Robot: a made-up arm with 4 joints. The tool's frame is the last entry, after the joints.
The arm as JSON. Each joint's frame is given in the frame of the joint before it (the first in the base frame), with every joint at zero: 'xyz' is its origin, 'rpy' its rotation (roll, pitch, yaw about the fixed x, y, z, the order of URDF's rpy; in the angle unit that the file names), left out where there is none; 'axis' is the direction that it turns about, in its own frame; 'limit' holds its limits. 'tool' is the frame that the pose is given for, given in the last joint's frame.
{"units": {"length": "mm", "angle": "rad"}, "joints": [
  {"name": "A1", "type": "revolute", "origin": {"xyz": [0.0, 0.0, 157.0], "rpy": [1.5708, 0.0, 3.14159]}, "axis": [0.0, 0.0, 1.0], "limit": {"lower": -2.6, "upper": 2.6}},
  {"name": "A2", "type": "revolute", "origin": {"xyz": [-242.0, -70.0, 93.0], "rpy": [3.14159, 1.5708, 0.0]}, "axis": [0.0, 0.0, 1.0], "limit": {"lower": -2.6, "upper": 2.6}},
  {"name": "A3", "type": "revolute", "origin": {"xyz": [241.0, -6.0, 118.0], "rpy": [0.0, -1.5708, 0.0]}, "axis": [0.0, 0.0, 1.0], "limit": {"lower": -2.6, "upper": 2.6}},
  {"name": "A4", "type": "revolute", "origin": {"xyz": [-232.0, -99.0, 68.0], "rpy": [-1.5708, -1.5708, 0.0]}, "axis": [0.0, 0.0, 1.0], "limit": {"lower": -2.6, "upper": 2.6}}
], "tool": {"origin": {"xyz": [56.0, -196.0, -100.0], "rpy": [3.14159, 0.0, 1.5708]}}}
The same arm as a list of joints. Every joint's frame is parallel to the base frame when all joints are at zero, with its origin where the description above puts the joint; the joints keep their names.
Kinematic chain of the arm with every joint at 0, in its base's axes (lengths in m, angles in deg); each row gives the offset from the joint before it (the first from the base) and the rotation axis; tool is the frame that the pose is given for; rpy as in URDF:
A1: xyz 0 0 0.157 axis +y
A2: xyz 0.242 0.093 -0.07 axis +x
A3: xyz 0.118 -0.241 0.006 axis +y
A4: xyz -0.232 0.068 0.099 axis -z
tool: xyz -0.196 0.056 0.1 rpy 0 0 0
Joint limits (deg, base to tool): -148.97..148.97 -148.97..148.97 -148.97..148.97 -148.97..148.97

